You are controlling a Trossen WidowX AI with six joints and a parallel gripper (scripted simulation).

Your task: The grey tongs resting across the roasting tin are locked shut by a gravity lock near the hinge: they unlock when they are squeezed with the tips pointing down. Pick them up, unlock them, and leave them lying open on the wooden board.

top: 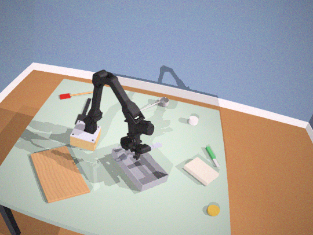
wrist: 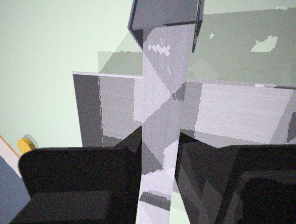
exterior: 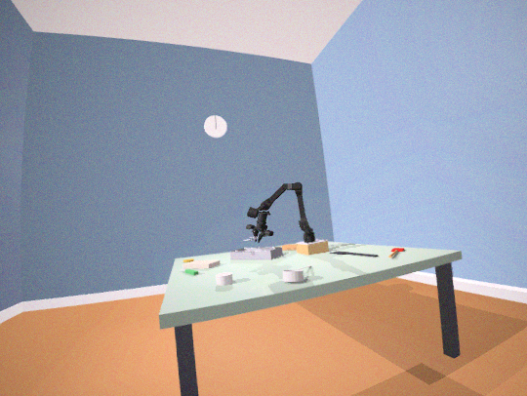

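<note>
My gripper tip is now 380 mm past the wooden board, 200 mm to the left of it and 90 mm above it. Also, from my gripper tip: yellow disc (470 mm ahead, 150 mm to the right, 90 mm below); then cream block (370 mm ahead, 130 mm to the left, 80 mm below); then grey roasting tin (20 mm ahead, 30 mm to the left, 70 mm below).
</note>
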